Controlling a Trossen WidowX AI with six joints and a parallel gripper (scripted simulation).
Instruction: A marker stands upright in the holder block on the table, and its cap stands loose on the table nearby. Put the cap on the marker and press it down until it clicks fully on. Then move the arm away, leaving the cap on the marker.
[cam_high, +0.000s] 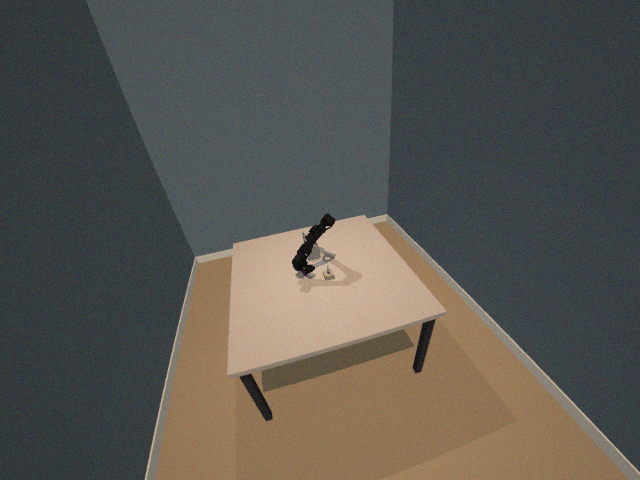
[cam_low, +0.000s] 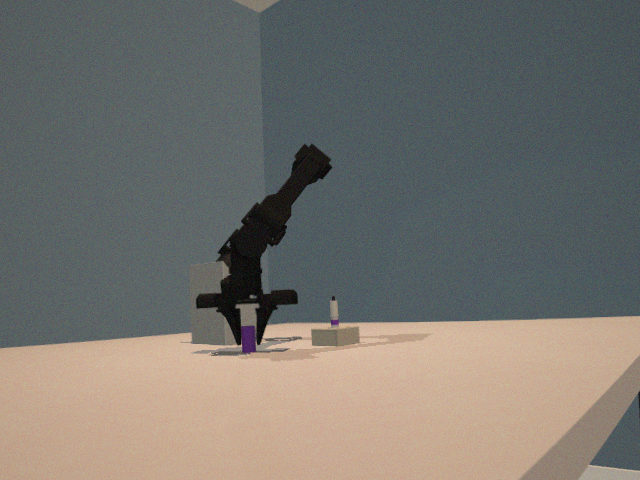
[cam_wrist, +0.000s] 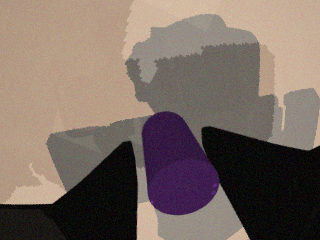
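The grey holder block is 100 mm ahead of my gripper tip and 150 mm to the left of it. Round my gripper tip: purple cap: 10 mm above.
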